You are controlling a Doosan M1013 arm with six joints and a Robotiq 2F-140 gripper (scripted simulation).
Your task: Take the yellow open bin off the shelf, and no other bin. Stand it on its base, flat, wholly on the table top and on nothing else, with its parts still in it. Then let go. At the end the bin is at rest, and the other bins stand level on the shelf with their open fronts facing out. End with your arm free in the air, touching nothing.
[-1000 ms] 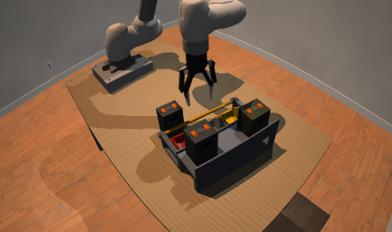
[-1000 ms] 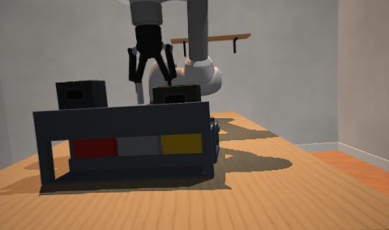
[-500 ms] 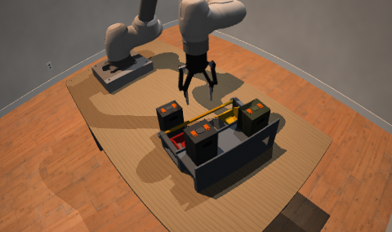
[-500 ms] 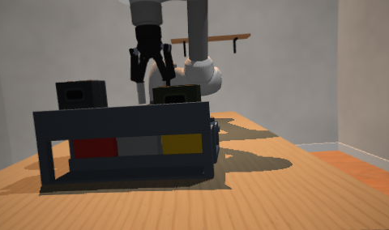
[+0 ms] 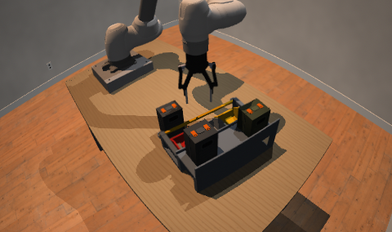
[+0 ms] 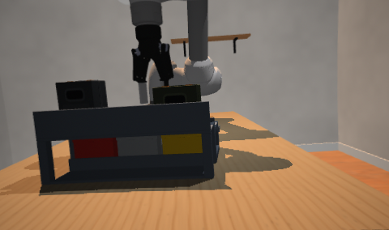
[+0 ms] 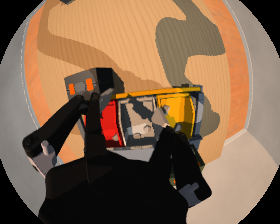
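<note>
My hand is 11 cm above the thin yellow bar. The rest, counted from my hand: yellow open bin 11 cm ahead, 11 cm to the left, 13 cm below; then red bin 10 cm ahead, 12 cm to the right, 13 cm below; then grey bin 11 cm ahead, 13 cm below.
</note>
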